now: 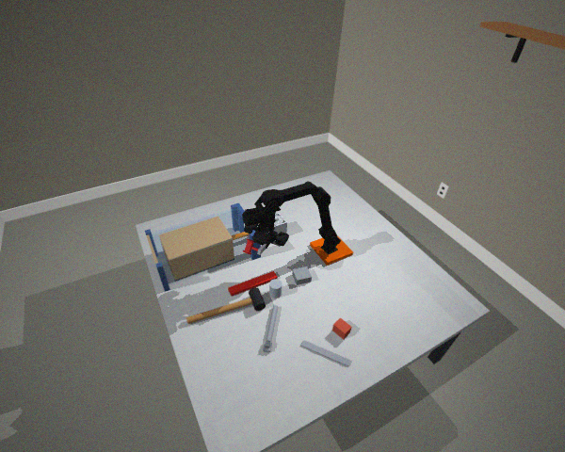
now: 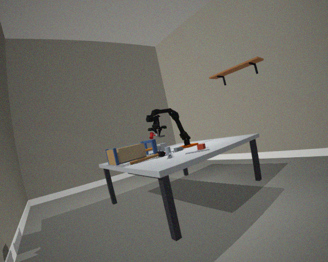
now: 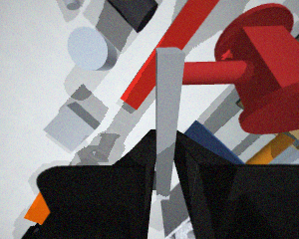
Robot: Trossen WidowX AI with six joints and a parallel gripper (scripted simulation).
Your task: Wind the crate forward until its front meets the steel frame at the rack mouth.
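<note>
Now: gripper tip 60 mm short of the red knob, 20 mm below it and 10 mm to the left of it. From my gripper tip the other things lie so: red bar: 180 mm below, 80 mm ahead, 20 mm to the left; grey crank arm: 10 mm ahead, 10 mm above; grey block: 160 mm below, 130 mm behind, 110 mm to the left.
</note>
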